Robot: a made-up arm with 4 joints. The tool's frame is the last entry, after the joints. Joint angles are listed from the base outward. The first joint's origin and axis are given. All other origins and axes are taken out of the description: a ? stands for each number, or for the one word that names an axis. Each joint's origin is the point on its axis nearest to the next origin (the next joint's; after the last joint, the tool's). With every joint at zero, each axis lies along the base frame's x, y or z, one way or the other. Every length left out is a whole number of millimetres.
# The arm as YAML. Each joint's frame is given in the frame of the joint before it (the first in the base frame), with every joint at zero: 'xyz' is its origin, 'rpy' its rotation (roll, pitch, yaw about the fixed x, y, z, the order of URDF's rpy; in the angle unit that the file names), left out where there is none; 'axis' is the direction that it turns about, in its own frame. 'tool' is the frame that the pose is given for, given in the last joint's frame.
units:
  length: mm
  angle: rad
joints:
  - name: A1
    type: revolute
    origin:
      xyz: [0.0, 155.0, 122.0]
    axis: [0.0, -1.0, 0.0]
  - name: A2
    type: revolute
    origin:
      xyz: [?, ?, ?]
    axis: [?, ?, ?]
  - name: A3
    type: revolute
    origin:
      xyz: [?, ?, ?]
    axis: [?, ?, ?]
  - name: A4
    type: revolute
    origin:
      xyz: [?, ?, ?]
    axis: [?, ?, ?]
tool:
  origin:
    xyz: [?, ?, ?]
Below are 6 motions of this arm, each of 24 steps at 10 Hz.
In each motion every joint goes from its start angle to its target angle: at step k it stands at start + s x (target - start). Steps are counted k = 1, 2, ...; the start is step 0. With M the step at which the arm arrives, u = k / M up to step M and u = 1 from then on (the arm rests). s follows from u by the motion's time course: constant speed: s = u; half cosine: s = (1 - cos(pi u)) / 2; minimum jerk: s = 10 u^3 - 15 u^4 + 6 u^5.
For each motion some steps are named. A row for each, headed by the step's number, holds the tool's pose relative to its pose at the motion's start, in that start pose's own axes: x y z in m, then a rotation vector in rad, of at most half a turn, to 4 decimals.
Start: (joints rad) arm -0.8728 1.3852 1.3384 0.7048
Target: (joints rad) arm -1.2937 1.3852 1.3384 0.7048
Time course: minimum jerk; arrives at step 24
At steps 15, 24:
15: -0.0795 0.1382 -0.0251 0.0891 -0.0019 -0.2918
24: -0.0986 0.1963 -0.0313 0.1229 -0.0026 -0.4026

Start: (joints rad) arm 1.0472 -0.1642 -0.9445 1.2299
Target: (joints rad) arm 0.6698 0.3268 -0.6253 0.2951
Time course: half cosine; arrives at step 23
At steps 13, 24:
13: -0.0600 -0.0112 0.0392 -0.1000 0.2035 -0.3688
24: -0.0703 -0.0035 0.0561 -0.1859 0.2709 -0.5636

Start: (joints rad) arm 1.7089 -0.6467 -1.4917 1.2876
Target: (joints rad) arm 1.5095 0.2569 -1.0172 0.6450
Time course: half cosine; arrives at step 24
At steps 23, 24:
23: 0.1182 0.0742 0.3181 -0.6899 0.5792 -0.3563
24: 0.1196 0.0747 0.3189 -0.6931 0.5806 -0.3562

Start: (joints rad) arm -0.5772 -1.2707 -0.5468 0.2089
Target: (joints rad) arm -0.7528 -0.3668 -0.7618 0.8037
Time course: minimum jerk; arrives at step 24
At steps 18, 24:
18: 0.4124 0.2440 0.1150 -0.4042 0.5430 1.0883
24: 0.4385 0.2909 0.1014 -0.4371 0.6306 1.2035

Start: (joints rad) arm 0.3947 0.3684 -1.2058 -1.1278
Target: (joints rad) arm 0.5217 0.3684 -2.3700 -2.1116
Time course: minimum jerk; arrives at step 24
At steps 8, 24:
8: -0.0527 0.0111 0.0738 -0.2081 0.0711 -0.2150
24: -0.1652 0.2455 0.2680 -1.0890 -0.0425 -0.9360

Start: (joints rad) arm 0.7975 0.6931 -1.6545 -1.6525
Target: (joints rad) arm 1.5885 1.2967 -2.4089 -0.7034
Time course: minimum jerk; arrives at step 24
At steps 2, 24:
2: 0.0008 -0.0012 0.0018 -0.0005 -0.0029 0.0020
24: -0.0429 -0.2869 0.2751 -0.3188 -0.0897 0.0878

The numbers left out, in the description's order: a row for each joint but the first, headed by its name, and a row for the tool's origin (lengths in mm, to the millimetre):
A2: xyz 23.0 0.0 -244.0, axis 0.0 0.0 1.0
A3: xyz 85.0 -291.0 0.0, axis 0.0 -1.0 0.0
A4: xyz -45.0 0.0 23.0, axis 0.0 0.0 1.0
tool: xyz 13.0 -271.0 0.0

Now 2 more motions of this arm.
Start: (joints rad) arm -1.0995 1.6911 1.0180 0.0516
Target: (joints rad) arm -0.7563 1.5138 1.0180 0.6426
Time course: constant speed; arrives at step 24
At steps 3, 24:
3: 0.0334 -0.0096 0.0245 -0.0407 0.0083 0.0985
24: 0.2571 0.0216 0.1753 -0.3140 0.1254 0.7856

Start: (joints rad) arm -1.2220 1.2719 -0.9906 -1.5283
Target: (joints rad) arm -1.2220 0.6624 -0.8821 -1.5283
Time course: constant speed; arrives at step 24
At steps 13, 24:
13: -0.0467 -0.0524 -0.1003 0.0697 0.2680 -0.1890
24: -0.1164 -0.0851 -0.1706 0.1259 0.4862 -0.3614

